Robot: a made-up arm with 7 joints. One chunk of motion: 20 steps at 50 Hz.
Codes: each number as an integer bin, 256 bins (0 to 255) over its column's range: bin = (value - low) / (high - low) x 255, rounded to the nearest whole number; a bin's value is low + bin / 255 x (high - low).
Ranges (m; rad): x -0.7..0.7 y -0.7..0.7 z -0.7..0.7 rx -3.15..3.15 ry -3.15..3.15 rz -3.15..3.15
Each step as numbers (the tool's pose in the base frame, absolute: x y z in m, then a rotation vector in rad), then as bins.
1 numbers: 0.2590 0.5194 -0.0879 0.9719 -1.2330 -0.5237
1 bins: 175 222 111 167 78 106
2 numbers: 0.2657 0.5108 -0.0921 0.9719 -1.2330 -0.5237
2 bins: 176 221 111 167 78 106
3 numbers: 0.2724 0.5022 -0.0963 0.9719 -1.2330 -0.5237
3 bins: 177 219 110 167 78 106
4 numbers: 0.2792 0.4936 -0.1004 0.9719 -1.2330 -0.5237
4 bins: 178 217 109 167 78 106
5 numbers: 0.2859 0.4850 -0.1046 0.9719 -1.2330 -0.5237
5 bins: 180 216 108 167 78 106
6 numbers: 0.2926 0.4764 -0.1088 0.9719 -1.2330 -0.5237
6 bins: 181 214 108 167 78 106
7 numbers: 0.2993 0.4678 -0.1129 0.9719 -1.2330 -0.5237
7 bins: 182 213 107 167 78 106
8 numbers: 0.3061 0.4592 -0.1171 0.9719 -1.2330 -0.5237
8 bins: 183 211 106 167 78 106
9 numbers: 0.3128 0.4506 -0.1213 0.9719 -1.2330 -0.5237
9 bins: 184 210 105 167 78 106
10 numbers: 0.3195 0.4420 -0.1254 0.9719 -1.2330 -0.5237
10 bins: 186 208 105 167 78 106
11 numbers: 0.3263 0.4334 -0.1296 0.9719 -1.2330 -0.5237
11 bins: 187 206 104 167 78 106
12 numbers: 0.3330 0.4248 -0.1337 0.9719 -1.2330 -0.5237
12 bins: 188 205 103 167 78 106
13 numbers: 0.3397 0.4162 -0.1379 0.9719 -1.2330 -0.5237
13 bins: 189 203 102 167 78 106
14 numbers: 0.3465 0.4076 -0.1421 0.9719 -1.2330 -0.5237
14 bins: 191 202 102 167 78 106
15 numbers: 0.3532 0.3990 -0.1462 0.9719 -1.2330 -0.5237
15 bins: 192 200 101 167 78 106
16 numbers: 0.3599 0.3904 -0.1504 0.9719 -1.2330 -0.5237
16 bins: 193 199 100 167 78 106
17 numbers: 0.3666 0.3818 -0.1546 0.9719 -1.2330 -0.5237
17 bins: 194 197 99 167 78 106
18 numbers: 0.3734 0.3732 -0.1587 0.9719 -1.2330 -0.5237
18 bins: 196 195 99 167 78 106
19 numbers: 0.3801 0.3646 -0.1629 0.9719 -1.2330 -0.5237
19 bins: 197 194 98 167 78 106
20 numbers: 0.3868 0.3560 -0.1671 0.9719 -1.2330 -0.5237
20 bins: 198 192 97 167 78 106
